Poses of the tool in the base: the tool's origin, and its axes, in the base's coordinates. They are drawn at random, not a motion.
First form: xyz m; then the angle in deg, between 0 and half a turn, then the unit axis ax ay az.
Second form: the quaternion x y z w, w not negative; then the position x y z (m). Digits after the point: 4 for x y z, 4 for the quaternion.
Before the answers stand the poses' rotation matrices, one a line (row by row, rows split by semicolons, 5 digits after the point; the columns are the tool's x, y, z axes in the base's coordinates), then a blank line. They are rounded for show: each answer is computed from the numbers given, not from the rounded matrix.
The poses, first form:
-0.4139 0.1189 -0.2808 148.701 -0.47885 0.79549 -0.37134
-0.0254 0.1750 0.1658 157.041 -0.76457 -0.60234 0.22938
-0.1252 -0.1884 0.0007 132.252 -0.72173 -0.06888 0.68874
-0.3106 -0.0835 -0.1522 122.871 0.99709 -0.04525 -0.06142
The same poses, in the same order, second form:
-0.42924 -0.51349 0.74302; -0.89932 0.31905 -0.29904; -0.08351 -0.79657 -0.59875
0.20205 0.79511 -0.57182; 0.97406 -0.22389 0.03285; -0.10191 -0.56362 -0.81972
0.19875 -0.42666 -0.88230; 0.59294 -0.66446 0.45488; -0.78033 -0.61356 0.12093
0.99102 -0.01802 -0.13248; -0.12119 -0.53959 -0.83316; -0.05647 0.84173 -0.53693

-0.4611 0.7660 -0.3576 0.2698 -0.4139 0.1189 -0.2808
-0.7493 -0.5903 0.2248 0.1990 -0.0254 0.1750 0.1658
-0.6600 -0.0630 0.6298 0.4047 -0.1252 -0.1884 0.0007
0.8757 -0.0397 -0.0539 0.4781 -0.3106 -0.0835 -0.1522

